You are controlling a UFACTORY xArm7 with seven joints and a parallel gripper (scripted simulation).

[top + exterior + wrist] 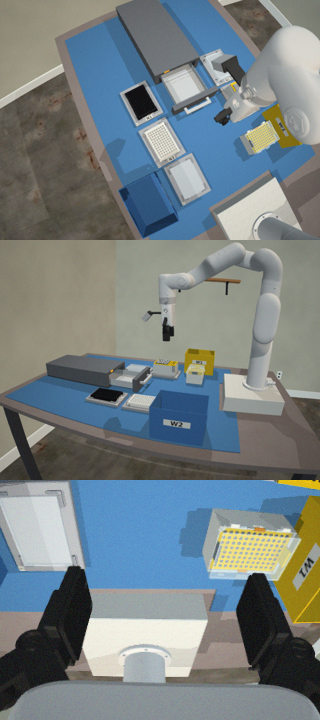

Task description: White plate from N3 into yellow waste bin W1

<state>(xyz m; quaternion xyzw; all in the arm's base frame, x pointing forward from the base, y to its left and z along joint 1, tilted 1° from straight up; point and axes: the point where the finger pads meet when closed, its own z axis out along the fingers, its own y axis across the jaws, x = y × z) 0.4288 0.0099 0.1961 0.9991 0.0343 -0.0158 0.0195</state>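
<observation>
Right now my hand is 4 cm short of the white plate, 20 cm to the right of it and 24 cm above it. The rest, counted from my hand: drawer: 23 cm ahead, 2 cm to the left, 23 cm below; then nest N3: 4 cm ahead, 20 cm to the left, 25 cm below; then yellow tip box: 6 cm ahead, 19 cm to the right, 20 cm below.
</observation>
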